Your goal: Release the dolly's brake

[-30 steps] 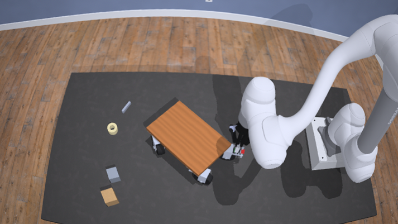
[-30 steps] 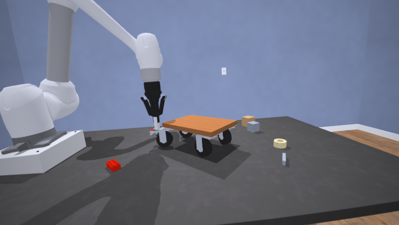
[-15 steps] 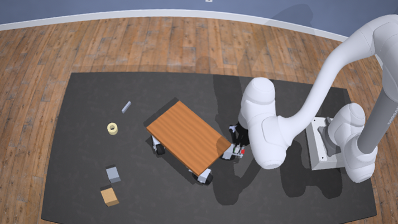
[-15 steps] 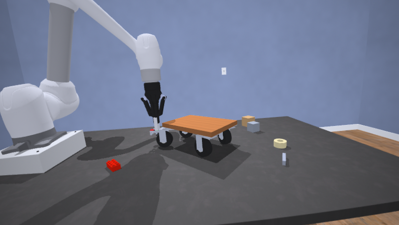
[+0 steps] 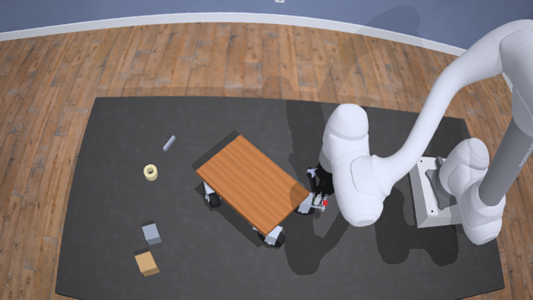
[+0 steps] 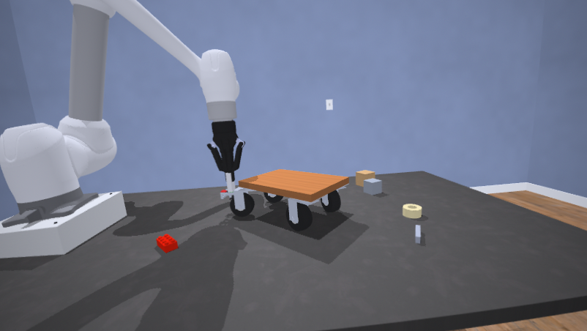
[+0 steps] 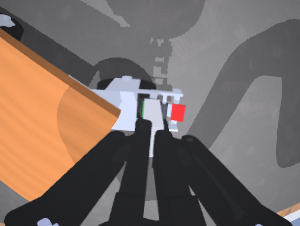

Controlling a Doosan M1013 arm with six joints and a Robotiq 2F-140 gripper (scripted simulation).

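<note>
The brake pedal is 40 mm below my hand, 10 mm to the left of it and 10 mm behind it. The rest, counted from my hand: grey cube (550 mm ahead, 100 mm below, 20 mm to the left); then small grey bar (450 mm ahead, 350 mm to the right, 110 mm below); then red brick (180 mm behind, 160 mm to the right, 110 mm below).
</note>
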